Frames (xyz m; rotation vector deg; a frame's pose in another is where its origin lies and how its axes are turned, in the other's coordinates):
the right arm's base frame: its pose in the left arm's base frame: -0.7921 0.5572 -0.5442 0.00 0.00 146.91
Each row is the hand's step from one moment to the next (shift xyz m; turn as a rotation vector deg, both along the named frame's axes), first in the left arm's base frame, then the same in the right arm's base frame.
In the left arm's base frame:
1: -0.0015 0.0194 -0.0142 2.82 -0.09 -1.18
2: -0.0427 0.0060 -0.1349 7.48 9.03 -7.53
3: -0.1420 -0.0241 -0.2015 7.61 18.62 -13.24
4: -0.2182 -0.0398 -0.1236 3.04 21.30 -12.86
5: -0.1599 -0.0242 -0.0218 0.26 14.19 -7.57
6: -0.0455 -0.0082 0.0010 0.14 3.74 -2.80
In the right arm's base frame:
1: 0.0118 -0.0154 -0.0142 -2.41 -1.46 -1.18
2: 0.0391 0.0183 -0.1349 -1.34 -11.65 -7.53
3: 0.1058 0.0977 -0.2015 3.79 -19.75 -13.24
4: 0.1611 0.1525 -0.1236 9.08 -19.51 -12.86
5: 0.1208 0.1076 -0.0218 7.53 -12.03 -7.57
6: 0.0336 0.0317 0.0010 1.92 -3.21 -2.80

